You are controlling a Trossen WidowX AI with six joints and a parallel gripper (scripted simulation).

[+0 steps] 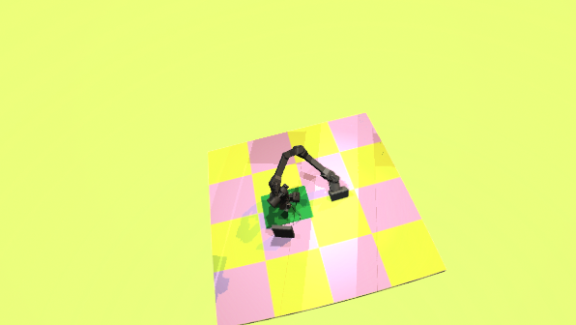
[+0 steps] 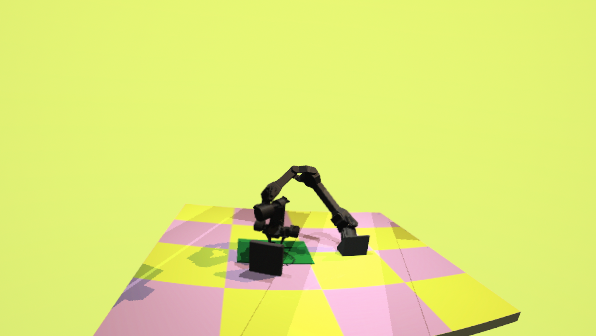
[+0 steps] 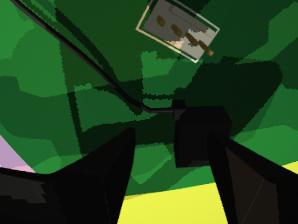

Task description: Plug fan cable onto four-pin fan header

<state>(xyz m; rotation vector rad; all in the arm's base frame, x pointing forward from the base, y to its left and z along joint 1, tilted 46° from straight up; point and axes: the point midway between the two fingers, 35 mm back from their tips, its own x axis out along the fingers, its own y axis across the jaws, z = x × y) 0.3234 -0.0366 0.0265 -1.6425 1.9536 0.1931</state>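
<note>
Now: gripper tip 2 cm to the left of the dark fan plug, 2 cm short of it and 1 cm above it. From my gripper tip the other things lie so: black fan: 21 cm to the left, 7 cm ahead, 4 cm above; then pale four-pin header: 5 cm to the left, 2 cm below, 2 cm ahead; then green board: 3 cm to the left, 3 cm below, 1 cm ahead.
</note>
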